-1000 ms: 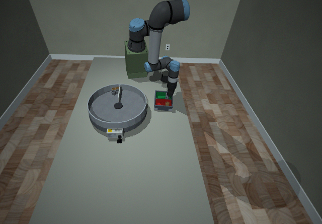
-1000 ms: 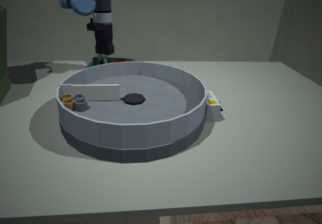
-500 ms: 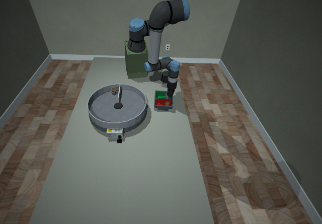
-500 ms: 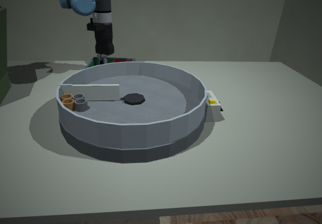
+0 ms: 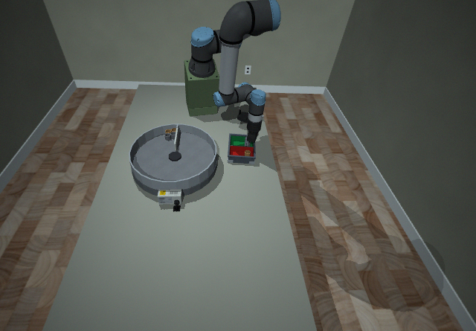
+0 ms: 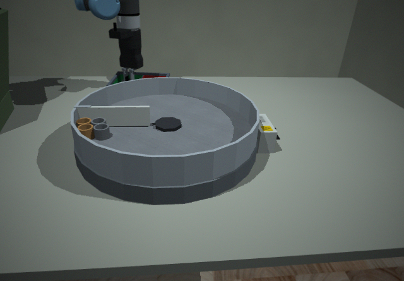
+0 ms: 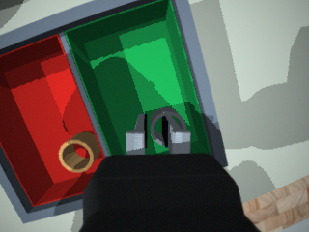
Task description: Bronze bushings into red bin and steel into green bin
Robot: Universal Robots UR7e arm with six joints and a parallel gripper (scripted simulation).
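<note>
My gripper is now 4 cm to the left of the bin and 4 cm short of it. The rest, counted from my hand: turntable 39 cm to the right, 13 cm ahead, 2 cm above.
</note>
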